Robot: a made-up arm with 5 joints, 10 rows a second.
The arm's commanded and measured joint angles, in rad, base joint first. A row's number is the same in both.
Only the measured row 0 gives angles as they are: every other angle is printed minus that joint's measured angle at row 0.
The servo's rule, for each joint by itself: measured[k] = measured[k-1] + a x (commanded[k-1-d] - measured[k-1]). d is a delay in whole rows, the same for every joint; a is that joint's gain. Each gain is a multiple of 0.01, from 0.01 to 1. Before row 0 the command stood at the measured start. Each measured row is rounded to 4 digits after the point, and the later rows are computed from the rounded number. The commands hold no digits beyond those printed.
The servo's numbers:
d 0
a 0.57 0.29 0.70 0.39 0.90
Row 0, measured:
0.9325, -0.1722, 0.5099, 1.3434, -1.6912
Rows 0 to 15, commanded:
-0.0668, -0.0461, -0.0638, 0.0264, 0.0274
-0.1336, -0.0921, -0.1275, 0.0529, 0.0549
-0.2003, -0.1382, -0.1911, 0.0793, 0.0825
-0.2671, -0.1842, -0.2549, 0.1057, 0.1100
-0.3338, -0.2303, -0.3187, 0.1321, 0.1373
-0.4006, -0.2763, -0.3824, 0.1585, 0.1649
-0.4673, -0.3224, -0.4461, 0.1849, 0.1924
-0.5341, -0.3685, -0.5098, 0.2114, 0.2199
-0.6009, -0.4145, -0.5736, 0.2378, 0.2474
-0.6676, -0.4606, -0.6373, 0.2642, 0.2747
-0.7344, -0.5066, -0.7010, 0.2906, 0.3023
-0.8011, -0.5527, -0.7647, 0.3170, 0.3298
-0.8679, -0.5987, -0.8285, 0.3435, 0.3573
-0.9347, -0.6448, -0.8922, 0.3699, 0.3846
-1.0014, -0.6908, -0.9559, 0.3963, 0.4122
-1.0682, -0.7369, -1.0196, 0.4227, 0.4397
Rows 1 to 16, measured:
-0.0381, -0.0134, -0.0447, 0.0103, 0.0247
-0.0925, -0.0362, -0.1027, 0.0269, 0.0519
-0.1539, -0.0658, -0.1646, 0.0473, 0.0794
-0.2184, -0.1001, -0.2278, 0.0701, 0.1069
-0.2842, -0.1379, -0.2914, 0.0943, 0.1343
-0.3505, -0.1780, -0.3551, 0.1193, 0.1618
-0.4171, -0.2199, -0.4188, 0.1449, 0.1893
-0.4838, -0.2630, -0.4825, 0.1708, 0.2168
-0.5505, -0.3069, -0.5463, 0.1969, 0.2443
-0.6172, -0.3515, -0.6100, 0.2231, 0.2717
-0.6840, -0.3965, -0.6737, 0.2494, 0.2992
-0.7507, -0.4418, -0.7374, 0.2758, 0.3267
-0.8175, -0.4873, -0.8012, 0.3022, 0.3542
-0.8843, -0.5330, -0.8649, 0.3286, 0.3816
-0.9510, -0.5788, -0.9286, 0.3550, 0.4091
-1.0178, -0.6246, -0.9923, 0.3814, 0.4366

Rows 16 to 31, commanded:
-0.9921, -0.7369, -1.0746, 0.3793, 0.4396
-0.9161, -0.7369, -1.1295, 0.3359, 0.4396
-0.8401, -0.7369, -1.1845, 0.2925, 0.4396
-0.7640, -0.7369, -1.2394, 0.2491, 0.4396
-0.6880, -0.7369, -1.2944, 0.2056, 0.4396
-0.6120, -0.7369, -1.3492, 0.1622, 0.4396
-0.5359, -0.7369, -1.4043, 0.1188, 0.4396
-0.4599, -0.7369, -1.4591, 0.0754, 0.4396
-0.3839, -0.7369, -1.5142, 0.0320, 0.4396
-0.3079, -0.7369, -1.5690, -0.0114, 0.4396
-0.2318, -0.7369, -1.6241, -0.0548, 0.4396
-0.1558, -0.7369, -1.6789, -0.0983, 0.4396
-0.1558, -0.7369, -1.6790, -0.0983, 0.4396
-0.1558, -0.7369, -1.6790, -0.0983, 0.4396
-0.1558, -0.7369, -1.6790, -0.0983, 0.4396
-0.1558, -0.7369, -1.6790, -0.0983, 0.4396
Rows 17 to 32, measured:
-1.0032, -0.6572, -1.0499, 0.3806, 0.4393
-0.9536, -0.6803, -1.1056, 0.3632, 0.4396
-0.8889, -0.6967, -1.1608, 0.3356, 0.4396
-0.8177, -0.7084, -1.2158, 0.3019, 0.4396
-0.7438, -0.7167, -1.2708, 0.2643, 0.4396
-0.6687, -0.7226, -1.3257, 0.2245, 0.4396
-0.5930, -0.7267, -1.3807, 0.1833, 0.4396
-0.5171, -0.7297, -1.4356, 0.1412, 0.4396
-0.4412, -0.7318, -1.4906, 0.0986, 0.4396
-0.3652, -0.7333, -1.5455, 0.0557, 0.4396
-0.2892, -0.7343, -1.6005, 0.0126, 0.4396
-0.2132, -0.7351, -1.6554, -0.0307, 0.4396
-0.1805, -0.7356, -1.6719, -0.0571, 0.4396
-0.1664, -0.7360, -1.6769, -0.0732, 0.4396
-0.1604, -0.7363, -1.6784, -0.0830, 0.4396
-0.1578, -0.7365, -1.6788, -0.0890, 0.4396

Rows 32 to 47, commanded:
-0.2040, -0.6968, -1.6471, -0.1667, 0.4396
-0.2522, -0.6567, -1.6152, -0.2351, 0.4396
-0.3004, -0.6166, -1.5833, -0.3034, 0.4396
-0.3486, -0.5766, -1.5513, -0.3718, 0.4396
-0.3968, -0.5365, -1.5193, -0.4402, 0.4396
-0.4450, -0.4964, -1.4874, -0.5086, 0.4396
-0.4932, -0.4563, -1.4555, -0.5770, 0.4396
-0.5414, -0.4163, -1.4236, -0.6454, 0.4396
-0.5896, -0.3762, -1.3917, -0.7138, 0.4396
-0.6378, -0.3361, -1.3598, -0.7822, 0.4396
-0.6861, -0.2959, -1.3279, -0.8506, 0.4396
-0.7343, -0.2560, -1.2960, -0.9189, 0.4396
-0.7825, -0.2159, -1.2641, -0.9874, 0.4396
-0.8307, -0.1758, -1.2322, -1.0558, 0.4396
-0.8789, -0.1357, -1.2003, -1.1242, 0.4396
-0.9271, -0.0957, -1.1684, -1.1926, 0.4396
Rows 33 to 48, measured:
-0.1841, -0.7250, -1.6566, -0.1193, 0.4396
-0.2229, -0.7052, -1.6276, -0.1645, 0.4396
-0.2671, -0.6795, -1.5966, -0.2187, 0.4396
-0.3136, -0.6497, -1.5649, -0.2784, 0.4396
-0.3610, -0.6169, -1.5330, -0.3415, 0.4396
-0.4089, -0.5820, -1.5011, -0.4067, 0.4396
-0.4570, -0.5455, -1.4692, -0.4731, 0.4396
-0.5051, -0.5080, -1.4373, -0.5403, 0.4396
-0.5533, -0.4698, -1.4054, -0.6080, 0.4396
-0.6015, -0.4310, -1.3735, -0.6759, 0.4396
-0.6497, -0.3918, -1.3416, -0.7440, 0.4396
-0.6979, -0.3524, -1.3097, -0.8122, 0.4396
-0.7461, -0.3128, -1.2778, -0.8805, 0.4396
-0.7943, -0.2731, -1.2459, -0.9489, 0.4396
-0.8425, -0.2333, -1.2140, -1.0173, 0.4396
-0.8907, -0.1934, -1.1821, -1.0857, 0.4396

